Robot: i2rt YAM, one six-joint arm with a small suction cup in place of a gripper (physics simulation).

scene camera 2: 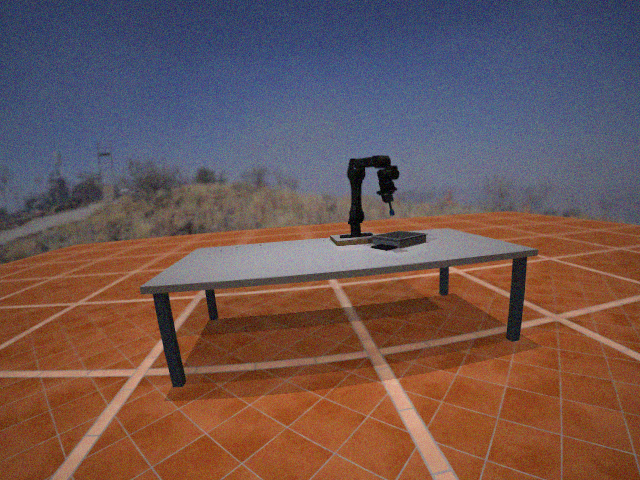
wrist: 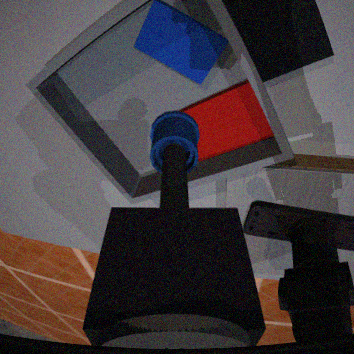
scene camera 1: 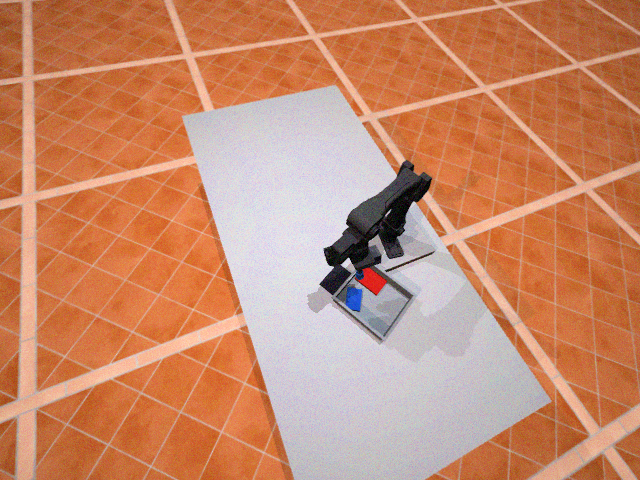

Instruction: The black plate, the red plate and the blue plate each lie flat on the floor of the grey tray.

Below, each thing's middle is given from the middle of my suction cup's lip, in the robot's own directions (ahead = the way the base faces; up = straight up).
Scene:
Now: the black plate (wrist: 277, 44) 40 mm ahead of my suction cup, 60 mm to the right of it and 180 mm below it. Round my suction cup: blue plate (wrist: 181, 42): 30 mm to the left, 170 mm below; grey tray (scene camera 1: 380, 314): 70 mm behind, 50 mm to the left, 160 mm below; red plate (wrist: 231, 118): 90 mm behind, 20 mm to the right, 170 mm below.

